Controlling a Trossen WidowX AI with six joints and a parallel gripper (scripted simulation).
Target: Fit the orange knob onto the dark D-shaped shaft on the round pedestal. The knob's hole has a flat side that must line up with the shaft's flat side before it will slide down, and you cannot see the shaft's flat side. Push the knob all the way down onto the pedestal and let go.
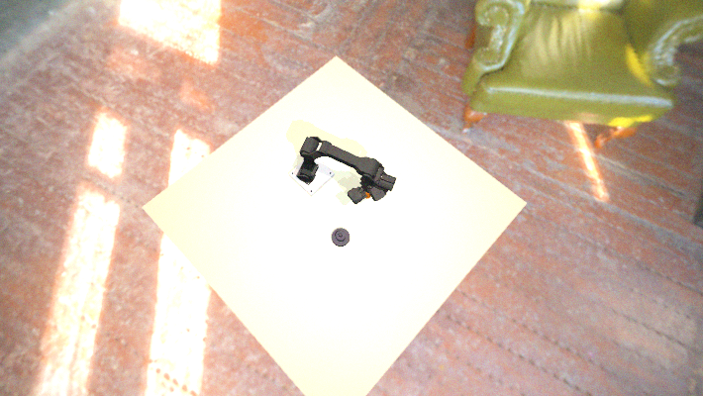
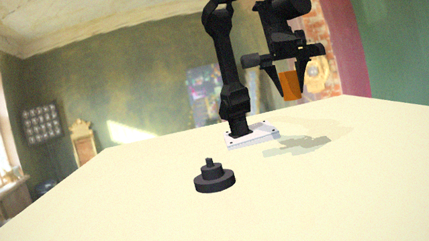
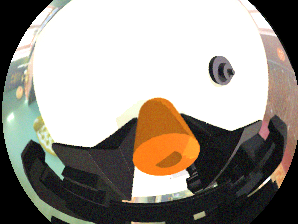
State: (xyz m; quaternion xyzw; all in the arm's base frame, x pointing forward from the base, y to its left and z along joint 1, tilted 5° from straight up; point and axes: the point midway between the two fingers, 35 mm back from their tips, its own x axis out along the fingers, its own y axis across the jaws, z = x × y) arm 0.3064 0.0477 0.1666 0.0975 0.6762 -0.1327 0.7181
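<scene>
Now: the dark pedestal 200 mm to the right of my gripper tip, 110 mm below it and 10 mm behind it. Round my gripper tip: orange knob (20 mm above).
</scene>
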